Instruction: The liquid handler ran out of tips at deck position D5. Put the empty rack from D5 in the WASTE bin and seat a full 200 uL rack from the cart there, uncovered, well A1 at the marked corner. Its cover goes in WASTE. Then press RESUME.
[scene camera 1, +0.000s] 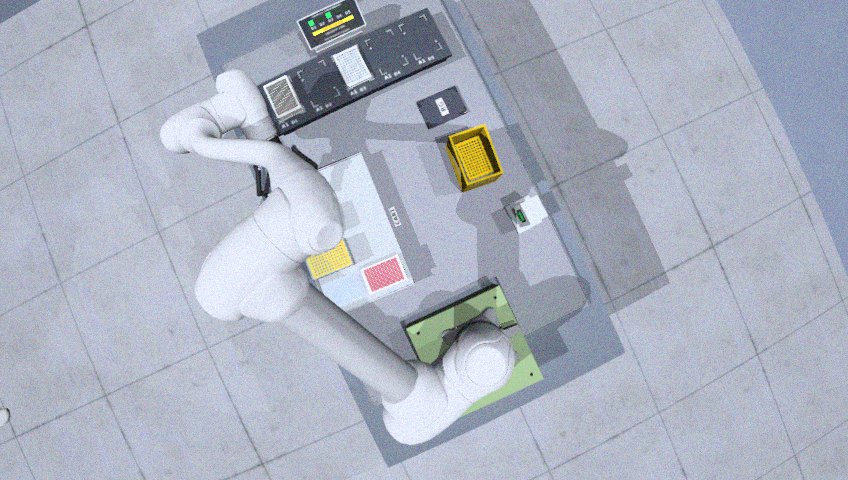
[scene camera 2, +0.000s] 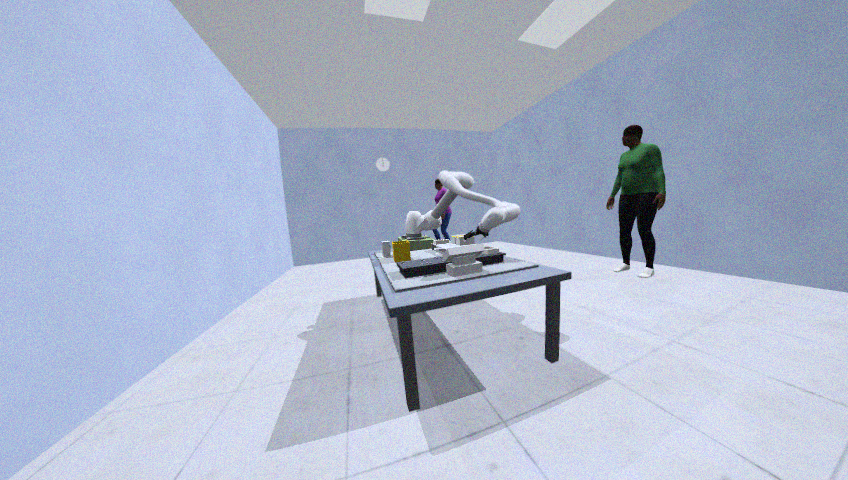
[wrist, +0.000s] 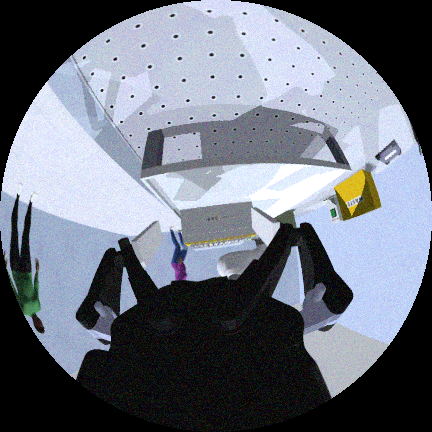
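Where they show: gripper, between the fingertips: (scene camera 2: 471, 240) (wrist: 205, 224); arm's base, origin of its link: (scene camera 2: 413, 238).
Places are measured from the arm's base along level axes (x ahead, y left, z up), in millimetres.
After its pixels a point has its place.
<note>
My gripper (scene camera 2: 474, 233) @[y 288, x 643, z 1 mm] (wrist: 205, 224) @[y 288, x 643, z 1 mm] is open and tilted low over the cart (scene camera 1: 371, 190) @[y 75, x 582, z -39 mm] (wrist: 200, 189) @[y 285, x 670, z -39 mm]. In the wrist view a grey rack with a yellow top edge (wrist: 217, 223) @[y 272, x 599, z -6 mm] stands ahead, between and beyond the fingertips; its small print is unreadable. The arm hides it in scene camera 1. A yellow rack (scene camera 1: 329, 259) @[y 279, x 443, z 29 mm] and a red rack (scene camera 1: 385, 274) @[y 155, x 327, z -17 mm] are also on the cart. Position D5 (scene camera 1: 424, 36) @[y -317, x 970, z -43 mm] on the dark deck holds no rack. The yellow WASTE bin (scene camera 1: 499, 163) @[y -306, x 463, z 37 mm] (scene camera 2: 401, 251) @[y -271, x 599, z -24 mm] (wrist: 357, 195) @[y -200, x 549, z -28 mm] contains a yellow rack (scene camera 1: 474, 157) @[y -257, x 521, z -7 mm]. The green RESUME button (scene camera 1: 521, 215) @[y -301, x 293, z -4 mm] (wrist: 333, 213) @[y -300, x 297, z -13 mm] is beside the bin.
Racks stand at D1 (scene camera 1: 282, 96) @[y 192, x 989, z -15 mm] and D3 (scene camera 1: 353, 66) @[y -58, x 978, z -33 mm]. The status display (scene camera 1: 331, 24) @[y -55, x 1116, z 22 mm] is behind the deck. A dark labelled box (scene camera 1: 430, 113) @[y -218, x 735, z -91 mm] (wrist: 389, 151) @[y -232, x 747, z -91 mm] lies between deck and bin. The green arm base (scene camera 1: 523, 362) @[y -93, x -107, z 12 mm] is past the cart. Two people (scene camera 2: 639, 172) (scene camera 2: 441, 208) stand beyond the table.
</note>
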